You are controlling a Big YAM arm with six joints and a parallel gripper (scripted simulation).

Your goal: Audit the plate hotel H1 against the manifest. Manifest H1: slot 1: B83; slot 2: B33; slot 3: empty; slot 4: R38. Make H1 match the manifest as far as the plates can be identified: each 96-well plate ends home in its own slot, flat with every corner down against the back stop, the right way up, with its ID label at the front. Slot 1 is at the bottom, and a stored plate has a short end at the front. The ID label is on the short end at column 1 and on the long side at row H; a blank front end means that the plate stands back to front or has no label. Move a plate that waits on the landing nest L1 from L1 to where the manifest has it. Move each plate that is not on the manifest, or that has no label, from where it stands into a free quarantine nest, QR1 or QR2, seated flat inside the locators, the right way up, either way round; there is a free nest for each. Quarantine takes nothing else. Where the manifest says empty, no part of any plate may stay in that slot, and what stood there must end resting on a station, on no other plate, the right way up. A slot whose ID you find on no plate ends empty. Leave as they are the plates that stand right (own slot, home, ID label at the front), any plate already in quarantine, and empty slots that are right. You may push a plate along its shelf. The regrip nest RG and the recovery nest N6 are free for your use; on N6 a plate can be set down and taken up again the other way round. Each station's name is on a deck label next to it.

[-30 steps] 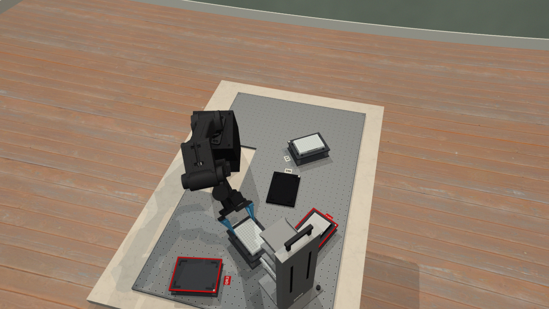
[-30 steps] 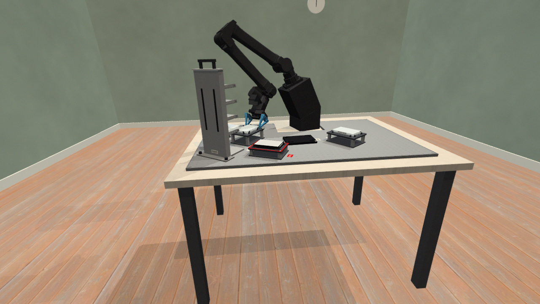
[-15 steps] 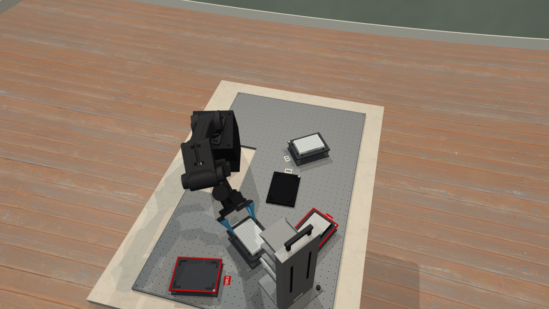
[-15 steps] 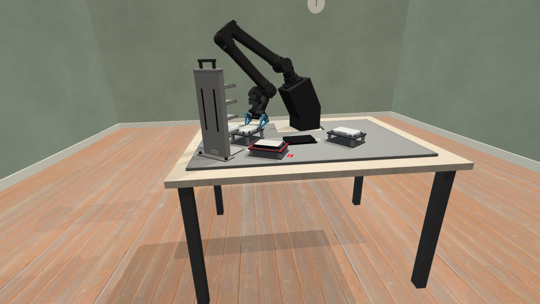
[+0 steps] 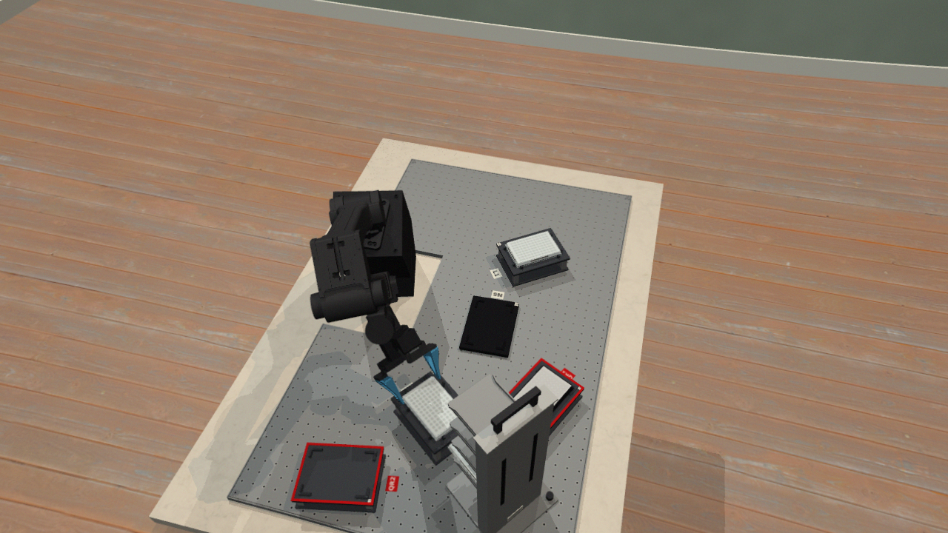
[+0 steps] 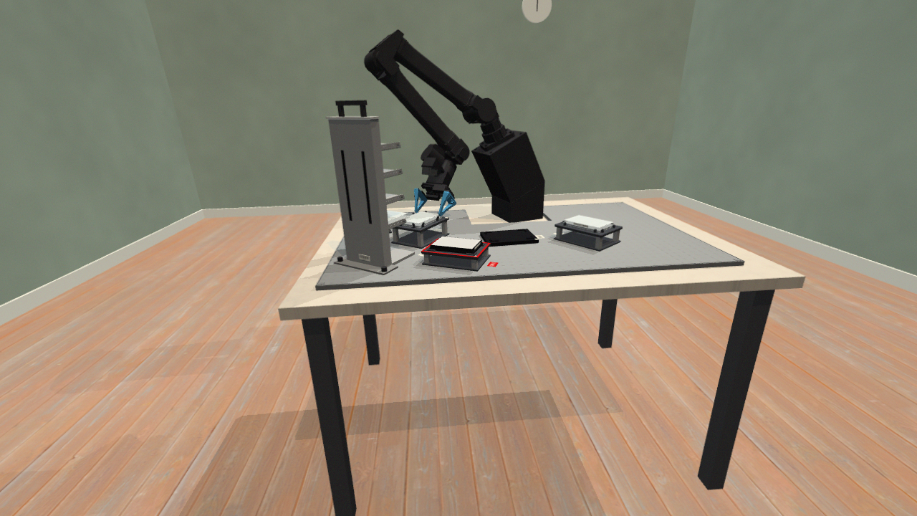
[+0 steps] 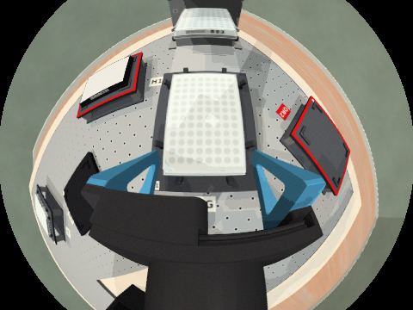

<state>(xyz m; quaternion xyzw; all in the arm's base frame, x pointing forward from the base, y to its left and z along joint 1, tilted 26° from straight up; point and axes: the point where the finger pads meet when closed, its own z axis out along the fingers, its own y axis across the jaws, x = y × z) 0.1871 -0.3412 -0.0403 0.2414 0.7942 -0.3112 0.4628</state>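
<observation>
My hand is 40 mm short of the regrip nest RG, 30 mm to the left of it and 20 mm above it. Also, from my hand: red-edged quarantine nest QR1: 260 mm ahead, 40 mm to the left, 40 mm below; then H1 deck label: 190 mm ahead, 40 mm to the right, 80 mm below; then red-edged quarantine nest QR2: 130 mm behind, 190 mm to the right, 40 mm below.
</observation>
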